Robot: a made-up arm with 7 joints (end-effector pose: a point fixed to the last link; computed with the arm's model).
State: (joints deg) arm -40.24 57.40 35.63 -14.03 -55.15 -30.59 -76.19
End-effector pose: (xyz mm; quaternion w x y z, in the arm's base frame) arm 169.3 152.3 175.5 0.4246 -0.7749 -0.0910 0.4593
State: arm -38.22 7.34 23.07 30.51 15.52 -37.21 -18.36
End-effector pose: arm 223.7 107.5 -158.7 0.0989 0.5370 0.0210 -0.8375
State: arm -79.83 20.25 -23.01 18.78 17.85 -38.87 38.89
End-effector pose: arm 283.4 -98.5 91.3 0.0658 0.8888 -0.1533 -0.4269
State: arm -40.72 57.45 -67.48 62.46 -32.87 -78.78 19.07
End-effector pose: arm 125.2 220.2 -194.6 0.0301 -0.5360 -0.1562 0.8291
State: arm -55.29 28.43 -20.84 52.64 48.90 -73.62 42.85
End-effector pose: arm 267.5 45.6 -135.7 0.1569 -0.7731 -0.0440 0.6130
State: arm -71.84 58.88 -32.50 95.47 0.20 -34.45 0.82
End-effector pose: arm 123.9 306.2 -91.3 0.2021 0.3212 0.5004 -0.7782
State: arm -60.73 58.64 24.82 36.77 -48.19 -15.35 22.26
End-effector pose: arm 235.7 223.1 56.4 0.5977 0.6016 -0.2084 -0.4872
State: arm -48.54 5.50 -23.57 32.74 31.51 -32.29 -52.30
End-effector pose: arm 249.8 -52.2 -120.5 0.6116 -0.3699 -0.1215 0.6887
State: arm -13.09 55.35 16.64 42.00 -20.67 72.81 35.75
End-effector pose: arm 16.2 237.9 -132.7 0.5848 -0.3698 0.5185 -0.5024
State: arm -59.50 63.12 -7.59 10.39 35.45 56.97 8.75
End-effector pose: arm 191.7 146.0 89.8 0.4698 0.3315 0.6488 -0.4984
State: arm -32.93 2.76 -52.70 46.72 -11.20 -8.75 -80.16
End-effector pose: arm 99.5 -54.9 -278.0 0.6887 0.1607 0.2351 0.6668
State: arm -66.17 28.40 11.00 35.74 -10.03 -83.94 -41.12
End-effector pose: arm 287.4 109.1 26.4 0.1852 -0.9027 -0.0488 0.3853
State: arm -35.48 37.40 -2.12 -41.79 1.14 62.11 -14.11
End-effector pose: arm 156.4 8.1 64.0 0.0609 0.3492 0.2050 -0.9123
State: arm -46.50 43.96 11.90 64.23 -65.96 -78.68 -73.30
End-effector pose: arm 169.2 234.3 -155.7 0.0378 0.7467 0.0674 -0.6607
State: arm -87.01 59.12 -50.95 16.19 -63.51 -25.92 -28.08
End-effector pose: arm 309.3 -2.4 19.8 0.2965 -0.5737 0.1318 0.7521
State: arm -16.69 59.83 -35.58 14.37 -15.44 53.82 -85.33
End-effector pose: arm 90.0 163.7 -162.5 0.2022 0.5869 0.0499 0.7824
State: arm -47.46 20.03 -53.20 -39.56 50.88 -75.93 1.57
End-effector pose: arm 30.2 -196.8 66.6 0.4897 -0.8248 0.2750 -0.0655
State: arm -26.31 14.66 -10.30 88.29 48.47 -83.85 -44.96
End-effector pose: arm 10.1 108.0 -295.3 0.6309 -0.1073 0.1066 0.7610
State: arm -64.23 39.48 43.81 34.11 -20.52 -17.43 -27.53
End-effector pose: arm 235.6 228.4 10.1 0.2904 0.6908 -0.1405 -0.6471
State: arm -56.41 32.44 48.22 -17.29 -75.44 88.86 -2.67
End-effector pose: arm 129.4 123.2 107.6 0.0039 -0.1977 0.3435 0.9181
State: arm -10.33 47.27 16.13 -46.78 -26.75 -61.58 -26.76
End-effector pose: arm 164.1 8.2 107.2 0.3327 -0.8691 0.0933 0.3540
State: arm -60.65 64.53 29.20 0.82 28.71 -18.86 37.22
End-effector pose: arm 128.5 178.7 230.8 0.3689 0.8723 0.3076 -0.0919
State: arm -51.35 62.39 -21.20 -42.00 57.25 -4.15 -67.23
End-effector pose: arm 120.8 -74.6 137.5 0.4245 -0.3917 -0.7412 0.3421
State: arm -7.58 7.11 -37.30 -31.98 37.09 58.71 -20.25
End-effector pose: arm 105.1 -74.4 -52.9 0.0949 -0.1067 -0.1966 0.9700
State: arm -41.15 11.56 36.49 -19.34 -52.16 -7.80 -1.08
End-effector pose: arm 216.5 113.1 68.9 0.3173 0.6289 -0.4761 -0.5264
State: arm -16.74 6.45 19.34 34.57 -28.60 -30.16 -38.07
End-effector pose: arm 105.8 86.6 -260.6 0.2298 0.3289 -0.2420 -0.8834
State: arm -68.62 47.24 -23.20 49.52 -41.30 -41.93 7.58
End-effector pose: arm 295.3 128.2 -57.7 0.2534 0.6625 -0.0592 -0.7024
